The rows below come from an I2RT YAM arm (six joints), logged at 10 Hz.
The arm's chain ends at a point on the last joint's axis. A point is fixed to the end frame.
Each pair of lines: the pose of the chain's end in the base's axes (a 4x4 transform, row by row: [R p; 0 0 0 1], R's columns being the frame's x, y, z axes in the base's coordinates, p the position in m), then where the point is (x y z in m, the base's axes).
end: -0.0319 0.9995 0.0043 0.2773; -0.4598 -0.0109 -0.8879 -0.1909; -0.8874 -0.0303 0.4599 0.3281; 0 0 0 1
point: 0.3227 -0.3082 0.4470
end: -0.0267 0.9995 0.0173 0.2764; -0.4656 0.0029 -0.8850 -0.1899; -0.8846 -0.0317 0.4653 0.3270; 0 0 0 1
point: 0.3235 -0.3058 0.4465
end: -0.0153 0.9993 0.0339 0.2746; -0.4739 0.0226 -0.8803 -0.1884; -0.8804 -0.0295 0.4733 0.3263; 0 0 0 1
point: 0.3238 -0.3023 0.4469
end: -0.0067 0.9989 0.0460 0.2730; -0.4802 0.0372 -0.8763 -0.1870; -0.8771 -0.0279 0.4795 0.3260; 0 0 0 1
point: 0.3236 -0.2993 0.4475
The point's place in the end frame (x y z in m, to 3 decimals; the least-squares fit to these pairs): -0.053 0.043 0.159
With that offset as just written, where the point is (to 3 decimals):
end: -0.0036 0.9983 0.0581 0.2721; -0.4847 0.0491 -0.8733 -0.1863; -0.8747 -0.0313 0.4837 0.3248; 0 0 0 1
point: 0.324 -0.297 0.447
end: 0.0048 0.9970 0.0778 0.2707; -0.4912 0.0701 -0.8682 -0.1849; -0.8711 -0.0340 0.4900 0.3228; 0 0 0 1
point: 0.326 -0.294 0.445
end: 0.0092 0.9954 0.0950 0.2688; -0.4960 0.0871 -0.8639 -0.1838; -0.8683 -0.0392 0.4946 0.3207; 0 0 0 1
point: 0.326 -0.291 0.444
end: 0.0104 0.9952 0.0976 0.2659; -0.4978 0.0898 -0.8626 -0.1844; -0.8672 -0.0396 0.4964 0.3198; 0 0 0 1
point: 0.324 -0.291 0.443
